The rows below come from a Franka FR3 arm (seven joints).
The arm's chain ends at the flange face. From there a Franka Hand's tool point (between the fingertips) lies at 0.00 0.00 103.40 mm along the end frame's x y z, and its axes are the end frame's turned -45 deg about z.
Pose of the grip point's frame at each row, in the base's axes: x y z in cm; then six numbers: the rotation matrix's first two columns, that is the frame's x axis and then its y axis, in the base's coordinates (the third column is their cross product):
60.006, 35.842, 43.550, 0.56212, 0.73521, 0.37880, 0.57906, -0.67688, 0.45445
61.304, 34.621, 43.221, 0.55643, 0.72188, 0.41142, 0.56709, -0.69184, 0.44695
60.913, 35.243, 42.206, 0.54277, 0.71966, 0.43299, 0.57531, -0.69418, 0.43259
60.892, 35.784, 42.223, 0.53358, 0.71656, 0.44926, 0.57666, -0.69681, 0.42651
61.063, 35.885, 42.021, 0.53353, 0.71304, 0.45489, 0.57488, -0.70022, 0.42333
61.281, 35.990, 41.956, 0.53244, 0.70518, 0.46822, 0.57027, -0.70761, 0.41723
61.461, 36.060, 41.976, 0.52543, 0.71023, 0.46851, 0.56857, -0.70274, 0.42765
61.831, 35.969, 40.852, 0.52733, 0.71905, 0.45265, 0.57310, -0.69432, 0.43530
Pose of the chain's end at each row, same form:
53.900, 36.215, 51.886, 0.80694, 0.04125, 0.58920, 0.01198, -0.99850, 0.05349
55.025, 34.780, 51.434, 0.79445, 0.02124, 0.60696, 0.00754, -0.99965, 0.02512
54.586, 35.095, 50.383, 0.79060, 0.01802, 0.61206, 0.02301, -0.99974, -0.00028
54.495, 35.458, 50.340, 0.78506, 0.01397, 0.61926, 0.03046, -0.99940, -0.01609
54.648, 35.516, 50.122, 0.78376, 0.00907, 0.62100, 0.02924, -0.99933, -0.02232
54.813, 35.526, 50.010, 0.77973, -0.00172, 0.62611, 0.02675, -0.99899, -0.03606
54.916, 35.629, 49.969, 0.77357, 0.00530, 0.63368, 0.03050, -0.99912, -0.02889
55.345, 35.660, 48.899, 0.77812, 0.01749, 0.62788, 0.03236, -0.99940, -0.01227

